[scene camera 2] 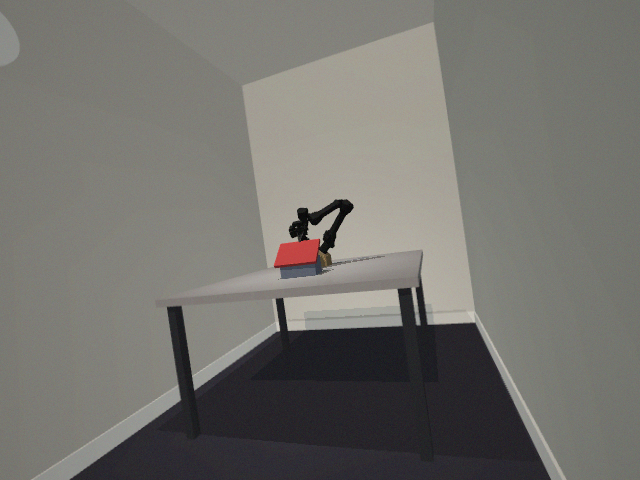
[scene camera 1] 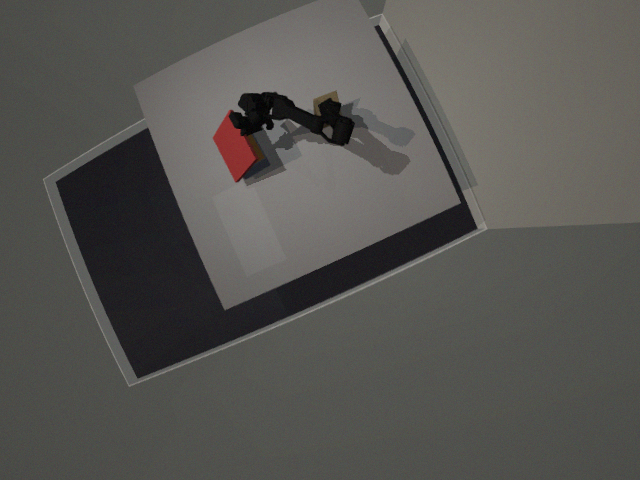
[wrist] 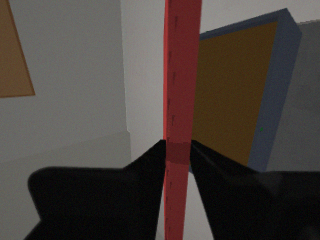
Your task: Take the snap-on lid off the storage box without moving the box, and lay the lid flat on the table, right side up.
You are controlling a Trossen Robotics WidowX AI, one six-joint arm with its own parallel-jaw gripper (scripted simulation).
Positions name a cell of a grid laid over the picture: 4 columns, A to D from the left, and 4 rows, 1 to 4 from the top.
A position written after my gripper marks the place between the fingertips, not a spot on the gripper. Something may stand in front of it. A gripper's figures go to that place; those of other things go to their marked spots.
My gripper (scene camera 1: B2) is 106 cm from the lens. A red lid (scene camera 1: B2): 108 cm from the lens.
